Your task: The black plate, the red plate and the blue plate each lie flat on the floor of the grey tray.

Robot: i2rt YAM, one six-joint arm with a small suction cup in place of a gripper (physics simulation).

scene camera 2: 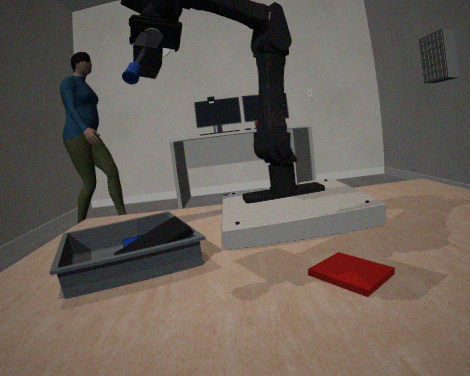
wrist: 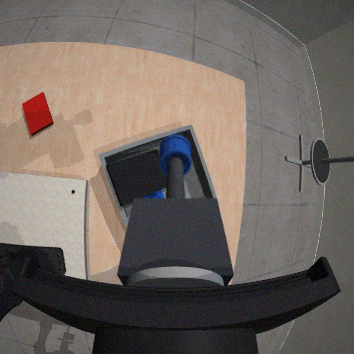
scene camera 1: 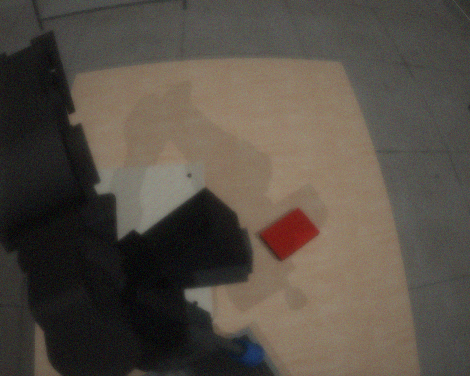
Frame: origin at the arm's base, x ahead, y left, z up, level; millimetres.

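Seen in the pictures: hand, its tool point: [scene camera 2: 130, 77] [wrist: 174, 148] [scene camera 1: 253, 355]; arm's base, origin of its link: [scene camera 2: 284, 194].
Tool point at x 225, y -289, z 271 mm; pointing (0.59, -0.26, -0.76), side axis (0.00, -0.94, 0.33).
Offsets run from my tool point to a thing's top centre. Level surfaces: height alone.
The red plate @(dz -306, dx +146, dy +279 mm) [scene camera 1: 290, 234] [scene camera 2: 351, 272] [wrist: 37, 114] lies flat on the table, outside the grey tray @(dz -266, dx -32, dy -64 mm) [scene camera 2: 130, 274] [wrist: 200, 151]. The black plate [scene camera 2: 160, 235] [wrist: 135, 180] is tilted in the tray, one end raised to the wall at the right in scene camera 2. The blue plate @(dz -304, dx -99, dy -56 mm) [scene camera 2: 130, 241] [wrist: 154, 195] is in the tray, largely hidden by the black plate; whether it lies flat I cannot tell. My suction cup [scene camera 1: 250, 352] [scene camera 2: 131, 75] [wrist: 175, 150] is open and empty, high above the table, and overlaps the tray in the wrist view.
The white base block [scene camera 1: 172, 185] [scene camera 2: 305, 227] [wrist: 45, 210] with the arm's mount stands between the tray and the red plate's side of the table @(dz -316 mm) [scene camera 1: 350, 200] [scene camera 2: 200, 330] [wrist: 125, 85]. The tray walls stand up around the two plates. A person [scene camera 2: 80, 110] stands behind the table.
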